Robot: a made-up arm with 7 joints. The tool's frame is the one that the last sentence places.
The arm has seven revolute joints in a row. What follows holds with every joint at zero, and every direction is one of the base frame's.
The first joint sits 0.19 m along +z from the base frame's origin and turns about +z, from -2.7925 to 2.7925 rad.
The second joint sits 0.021 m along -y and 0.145 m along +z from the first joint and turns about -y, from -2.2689 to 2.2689 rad.
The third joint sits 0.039 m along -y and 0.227 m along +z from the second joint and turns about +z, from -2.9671 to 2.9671 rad.
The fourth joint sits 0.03 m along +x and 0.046 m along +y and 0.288 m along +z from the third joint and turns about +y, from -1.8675 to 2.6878 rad.
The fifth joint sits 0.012 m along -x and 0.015 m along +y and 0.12 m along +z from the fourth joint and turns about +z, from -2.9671 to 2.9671 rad.
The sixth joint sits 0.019 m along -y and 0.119 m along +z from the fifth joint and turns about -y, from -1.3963 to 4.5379 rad.
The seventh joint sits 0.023 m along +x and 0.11 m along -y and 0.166 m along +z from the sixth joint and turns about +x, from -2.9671 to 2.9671 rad.
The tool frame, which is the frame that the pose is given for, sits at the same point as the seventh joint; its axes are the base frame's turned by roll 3.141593, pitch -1.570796 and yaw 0 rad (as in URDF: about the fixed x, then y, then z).
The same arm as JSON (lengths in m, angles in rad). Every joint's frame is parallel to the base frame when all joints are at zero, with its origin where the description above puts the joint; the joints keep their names.
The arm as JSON. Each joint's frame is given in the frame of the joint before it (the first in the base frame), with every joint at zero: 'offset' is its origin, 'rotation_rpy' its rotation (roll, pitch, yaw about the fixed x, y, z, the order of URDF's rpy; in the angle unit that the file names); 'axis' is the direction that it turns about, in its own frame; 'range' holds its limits. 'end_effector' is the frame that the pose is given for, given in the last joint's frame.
{"length_unit": "m", "angle_unit": "rad", "chain": [{"id": "joint 1", "offset": [0.0, 0.0, 0.19], "rotation_rpy": [0.0, 0.0, 0.0], "axis": [0.0, 0.0, 1.0], "range": [-2.7925, 2.7925]}, {"id": "joint 2", "offset": [0.0, -0.021, 0.145], "rotation_rpy": [0.0, 0.0, 0.0], "axis": [0.0, -1.0, 0.0], "range": [-2.2689, 2.2689]}, {"id": "joint 3", "offset": [0.0, -0.039, 0.227], "rotation_rpy": [0.0, 0.0, 0.0], "axis": [0.0, 0.0, 1.0], "range": [-2.9671, 2.9671]}, {"id": "joint 4", "offset": [0.03, 0.046, 0.288], "rotation_rpy": [0.0, 0.0, 0.0], "axis": [0.0, 1.0, 0.0], "range": [-1.8675, 2.6878]}, {"id": "joint 5", "offset": [-0.012, 0.015, 0.12], "rotation_rpy": [0.0, 0.0, 0.0], "axis": [0.0, 0.0, 1.0], "range": [-2.9671, 2.9671]}, {"id": "joint 6", "offset": [0.0, -0.019, 0.119], "rotation_rpy": [0.0, 0.0, 0.0], "axis": [0.0, -1.0, 0.0], "range": [-1.3963, 4.5379]}, {"id": "joint 7", "offset": [0.023, -0.11, 0.166], "rotation_rpy": [0.0, 0.0, 0.0], "axis": [1.0, 0.0, 0.0], "range": [-2.9671, 2.9671]}], "end_effector": {"offset": [0.0, 0.0, 0.0], "rotation_rpy": [-3.1416, -1.5708, 0.0]}}
